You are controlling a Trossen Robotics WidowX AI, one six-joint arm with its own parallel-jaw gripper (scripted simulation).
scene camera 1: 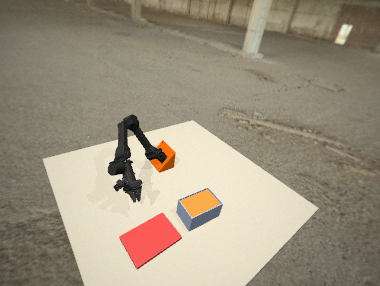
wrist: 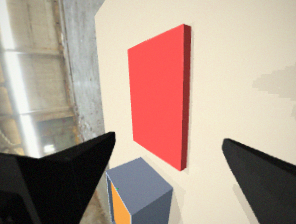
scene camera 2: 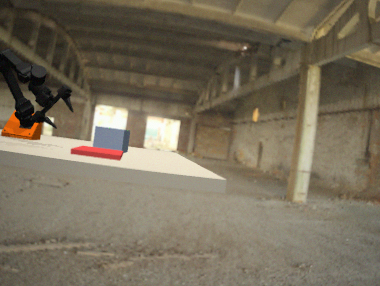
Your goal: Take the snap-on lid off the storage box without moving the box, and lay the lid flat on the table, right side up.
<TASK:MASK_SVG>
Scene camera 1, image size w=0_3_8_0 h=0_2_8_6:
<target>red lid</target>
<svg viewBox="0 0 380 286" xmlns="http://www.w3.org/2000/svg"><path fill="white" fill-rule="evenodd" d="M163 212L119 236L137 270L182 239L182 236Z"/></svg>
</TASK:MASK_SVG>
